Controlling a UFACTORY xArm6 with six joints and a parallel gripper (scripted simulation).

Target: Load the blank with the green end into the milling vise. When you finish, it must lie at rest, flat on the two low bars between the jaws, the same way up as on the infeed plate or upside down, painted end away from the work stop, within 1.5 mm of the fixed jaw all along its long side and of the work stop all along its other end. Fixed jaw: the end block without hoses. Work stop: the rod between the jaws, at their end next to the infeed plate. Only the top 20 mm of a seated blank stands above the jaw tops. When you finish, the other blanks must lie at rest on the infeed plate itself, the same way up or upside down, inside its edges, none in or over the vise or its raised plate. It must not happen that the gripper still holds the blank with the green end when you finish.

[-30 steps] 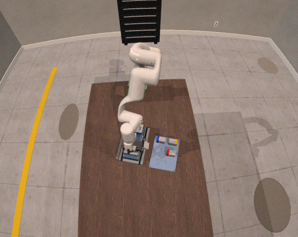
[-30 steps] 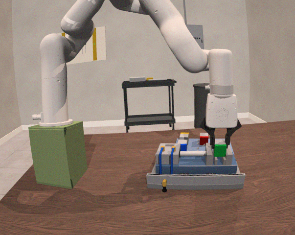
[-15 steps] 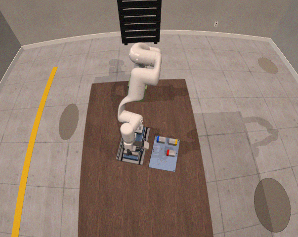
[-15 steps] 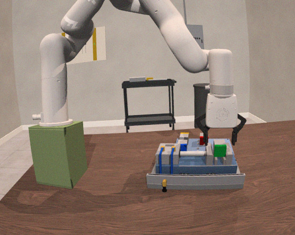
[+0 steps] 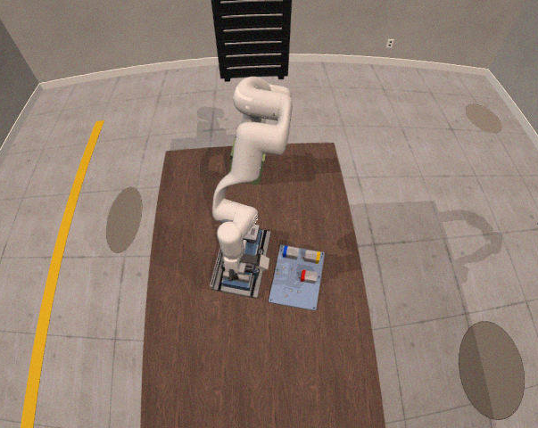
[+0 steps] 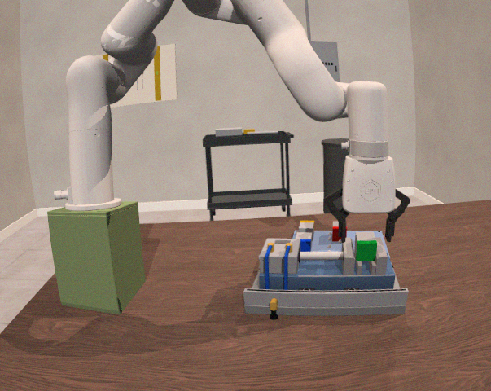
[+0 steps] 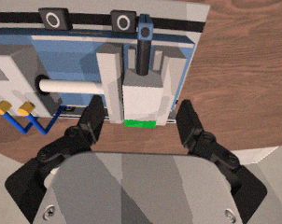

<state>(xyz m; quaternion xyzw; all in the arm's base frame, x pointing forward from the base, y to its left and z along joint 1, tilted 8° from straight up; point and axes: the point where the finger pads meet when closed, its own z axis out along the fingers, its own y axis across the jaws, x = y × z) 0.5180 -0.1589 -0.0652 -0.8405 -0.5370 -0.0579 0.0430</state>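
Right now the green-ended blank is 20 mm below my hand. Also, from my hand: fixed jaw (40 mm below, 30 mm ahead, 10 mm to the right); moving jaw (40 mm below, 30 mm behind, 10 mm to the left); dark work stop rod (40 mm to the left, 30 mm below, 20 mm ahead).
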